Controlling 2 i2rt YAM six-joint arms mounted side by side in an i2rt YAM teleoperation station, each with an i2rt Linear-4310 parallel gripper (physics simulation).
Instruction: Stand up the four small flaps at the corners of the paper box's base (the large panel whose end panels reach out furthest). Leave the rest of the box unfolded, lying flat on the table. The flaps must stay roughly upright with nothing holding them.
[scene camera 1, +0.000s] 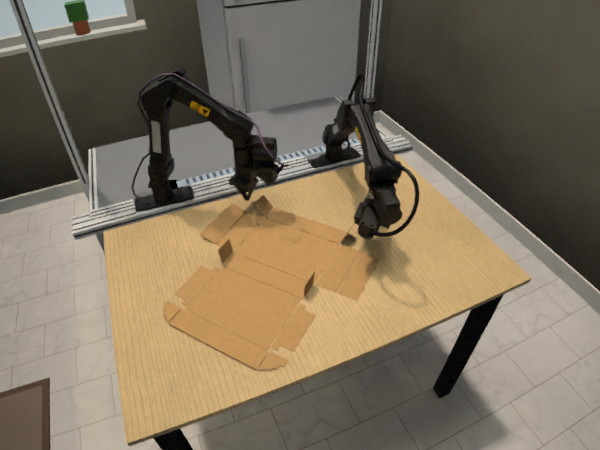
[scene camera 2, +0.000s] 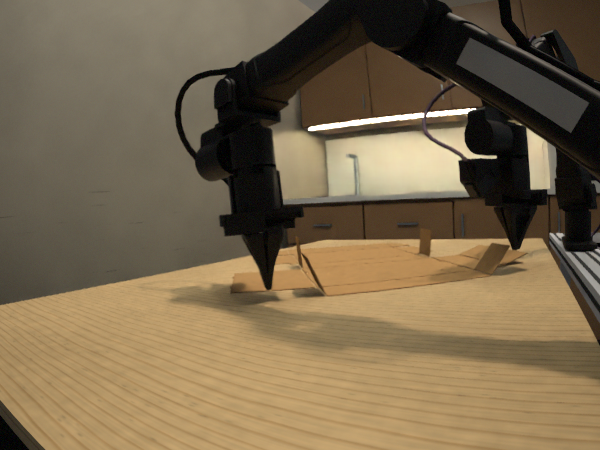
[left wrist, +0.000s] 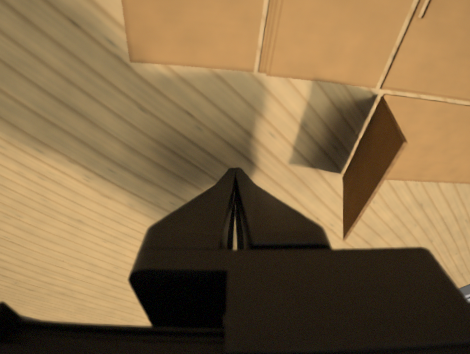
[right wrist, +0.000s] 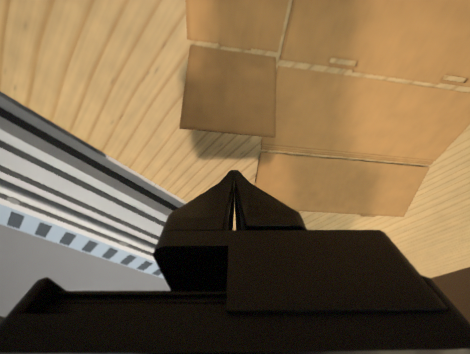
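Seen in the pictures: left gripper, fingertip midpoint: (scene camera 2: 268, 289) (left wrist: 235, 177); right gripper, fingertip midpoint: (scene camera 1: 247, 200) (scene camera 2: 516, 249) (right wrist: 234, 177); left arm's base, link origin: (scene camera 1: 333, 159); right arm's base, link origin: (scene camera 1: 164, 199) (scene camera 2: 577, 244).
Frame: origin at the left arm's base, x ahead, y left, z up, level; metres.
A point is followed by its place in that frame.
The paper box (scene camera 1: 295, 252) @(x 0.398, y -0.330, z 0.000 m) (scene camera 2: 365, 265) @(x 0.424, y -0.390, z 0.001 m) lies unfolded on the table. Two base corner flaps, one at the left (scene camera 1: 226, 251) @(x 0.338, y -0.517, z 0.027 m) and one at the front (scene camera 1: 309, 285) @(x 0.546, y -0.354, z 0.026 m) in scene camera 1, stand about upright. The back flap (scene camera 1: 263, 205) @(x 0.182, y -0.349, z 0.023 m) (scene camera 2: 491, 258) @(x 0.183, y -0.347, z 0.021 m) (right wrist: 230, 90) @(x 0.182, y -0.348, z 0.023 m) leans up at a slant. The right-hand flap (scene camera 1: 350, 240) (left wrist: 372, 165) @(x 0.419, y -0.170, z 0.037 m) is raised, leaning outward in the left wrist view. My left gripper (scene camera 1: 365, 235) @(x 0.445, y -0.112, z 0.013 m) (scene camera 2: 268, 287) @(x 0.445, y -0.112, z 0.013 m) (left wrist: 235, 177) @(x 0.445, y -0.112, z 0.013 m) is shut and empty, low beside that flap and apart from it. My right gripper (scene camera 1: 247, 197) @(x 0.141, y -0.391, z 0.029 m) (scene camera 2: 516, 248) @(x 0.141, y -0.391, z 0.029 m) (right wrist: 234, 177) @(x 0.141, y -0.391, z 0.029 m) is shut and empty, above and beside the back flap.
The box's lid panel (scene camera 1: 245, 302) @(x 0.511, y -0.520, z 0.000 m) and its side flaps lie toward the front of the table (scene camera 1: 425, 300) @(x 0.700, y -0.091, z 0.000 m) in scene camera 1. A metal rail (scene camera 1: 210, 185) (right wrist: 75, 180) runs along the back table edge, near my right gripper.
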